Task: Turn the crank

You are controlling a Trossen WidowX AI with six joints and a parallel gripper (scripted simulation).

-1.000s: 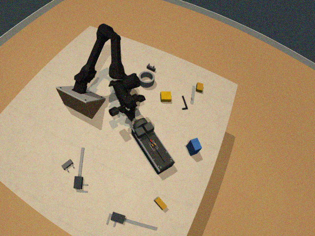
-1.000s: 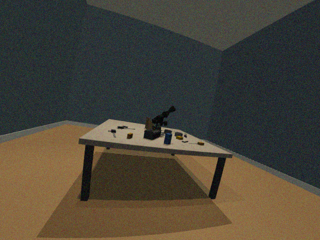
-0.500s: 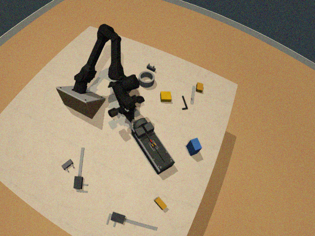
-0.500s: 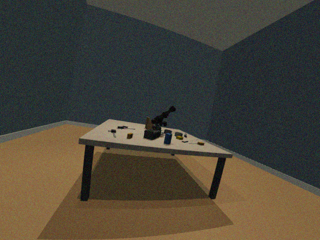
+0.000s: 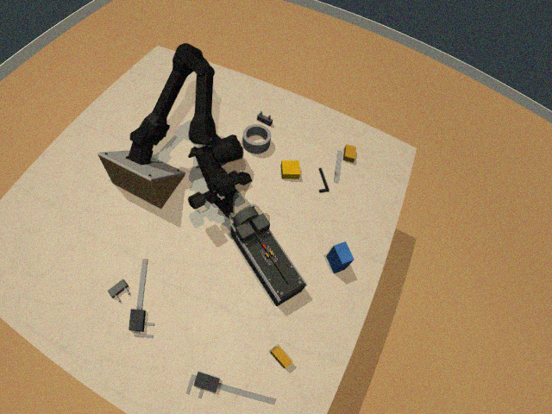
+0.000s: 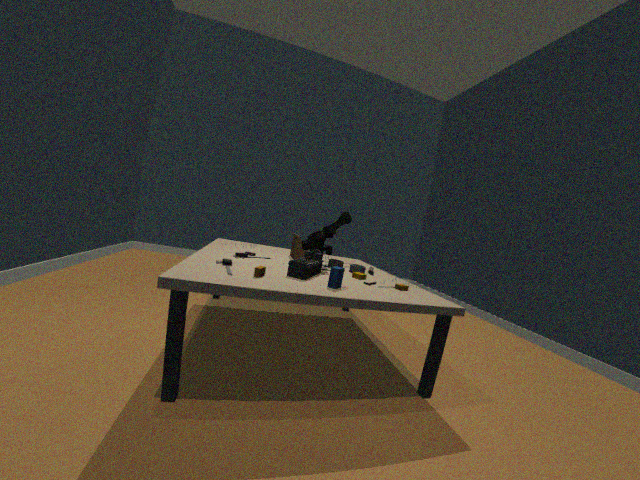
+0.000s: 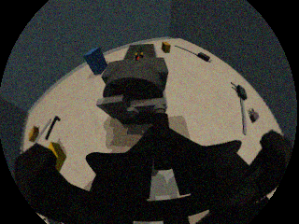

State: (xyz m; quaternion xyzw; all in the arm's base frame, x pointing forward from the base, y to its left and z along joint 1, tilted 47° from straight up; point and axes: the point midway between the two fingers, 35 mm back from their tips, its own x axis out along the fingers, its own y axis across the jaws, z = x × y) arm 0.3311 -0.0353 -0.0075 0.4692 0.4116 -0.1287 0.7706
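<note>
The red pointer lies 13 cm ahead of my gripper tip, 6 cm to the right of it and 2 cm above it. From my gripper tip the other things lie so: yellow block: 27 cm to the left, 10 cm ahead, 5 cm below; blue cube: 35 cm ahead, 2 cm below, 1 cm to the left; crank handle: 3 cm above, 1 cm to the left, 1 cm behind.
</note>
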